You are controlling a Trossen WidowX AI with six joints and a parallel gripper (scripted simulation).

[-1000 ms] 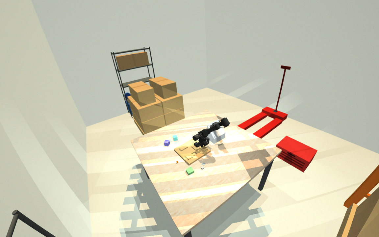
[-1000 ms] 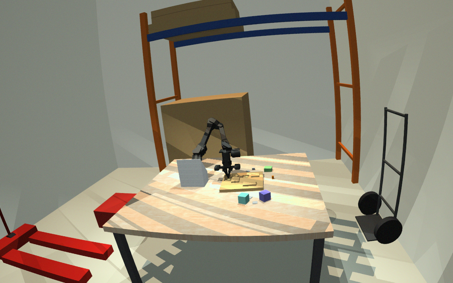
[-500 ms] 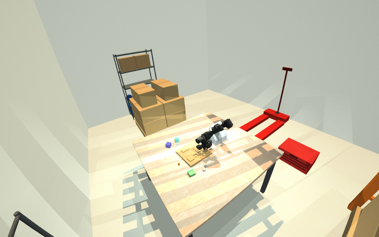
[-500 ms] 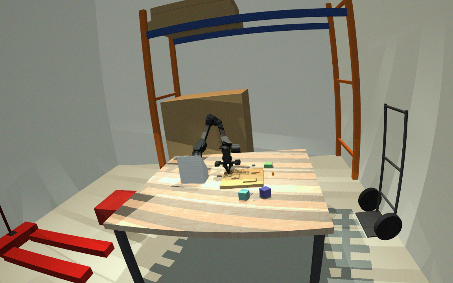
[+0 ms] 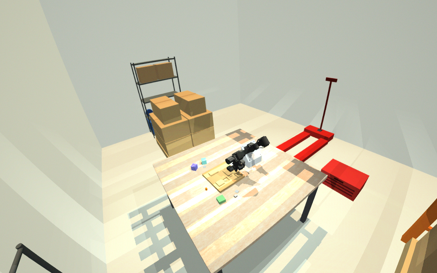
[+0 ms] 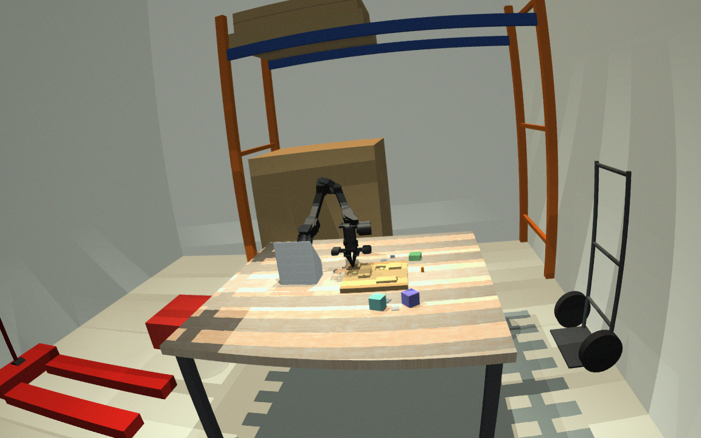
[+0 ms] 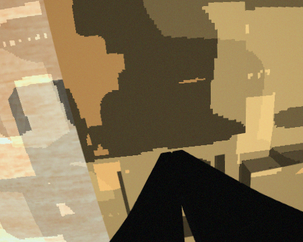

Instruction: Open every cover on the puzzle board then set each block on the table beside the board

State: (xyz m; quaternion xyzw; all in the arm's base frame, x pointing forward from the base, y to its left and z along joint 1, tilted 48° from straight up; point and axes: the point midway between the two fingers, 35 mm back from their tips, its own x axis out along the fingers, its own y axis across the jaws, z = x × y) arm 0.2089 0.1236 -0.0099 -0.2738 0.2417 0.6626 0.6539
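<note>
Right now my gripper tip is 10 cm short of the wooden puzzle board, 5 cm to the left of it and 2 cm above it. The rest, counted from my gripper tip: tiny orange piece 33 cm ahead, 1 cm to the right, 2 cm below; small grey piece 17 cm ahead, 21 cm to the left, 3 cm below; green block 29 cm ahead, 17 cm to the left, 2 cm below.
</note>
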